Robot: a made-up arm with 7 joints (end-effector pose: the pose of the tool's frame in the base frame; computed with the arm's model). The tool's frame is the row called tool.
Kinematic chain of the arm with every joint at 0, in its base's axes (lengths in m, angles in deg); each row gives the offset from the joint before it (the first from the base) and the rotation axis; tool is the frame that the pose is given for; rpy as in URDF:
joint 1: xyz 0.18 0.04 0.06 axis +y
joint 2: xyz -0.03 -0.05 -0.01 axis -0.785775 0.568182 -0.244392
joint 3: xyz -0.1 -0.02 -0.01 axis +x
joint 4: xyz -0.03 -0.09 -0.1 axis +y
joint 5: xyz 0.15 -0.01 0 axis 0.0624 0.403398 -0.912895
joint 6: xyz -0.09 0.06 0 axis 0.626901 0.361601 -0.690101
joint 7: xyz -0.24 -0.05 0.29 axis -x
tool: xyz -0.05 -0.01 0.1 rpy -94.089 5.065 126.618
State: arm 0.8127 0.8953 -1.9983 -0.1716 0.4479 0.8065 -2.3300
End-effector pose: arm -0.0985 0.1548 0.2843 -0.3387 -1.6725 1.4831
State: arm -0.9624 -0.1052 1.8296 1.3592 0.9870 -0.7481 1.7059
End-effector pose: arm 0.0873 -0.0818 0.3064 0.5906 0.7537 -1.3379
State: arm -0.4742 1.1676 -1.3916 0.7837 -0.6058 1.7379 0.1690
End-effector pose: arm 0.3898 0.2903 0.2483 -1.7617 1.0141 0.7065
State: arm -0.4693 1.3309 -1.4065 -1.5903 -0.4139 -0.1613 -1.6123
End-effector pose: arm -0.1059 0.1756 0.5157 1.0299 -0.8081 2.5760
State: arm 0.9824 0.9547 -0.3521 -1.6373 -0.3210 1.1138 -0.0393
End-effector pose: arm 0.1625 -0.1943 0.7032 -0.0780 -1.6315 1.9034
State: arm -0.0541 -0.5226 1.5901 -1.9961 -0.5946 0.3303 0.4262
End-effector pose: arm -0.1599 0.4770 -0.1427 -1.9269 -1.0516 -1.0736
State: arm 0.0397 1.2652 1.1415 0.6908 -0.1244 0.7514 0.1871
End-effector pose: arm 0.1693 -0.2398 0.3653 -0.1845 -0.3803 0.7392
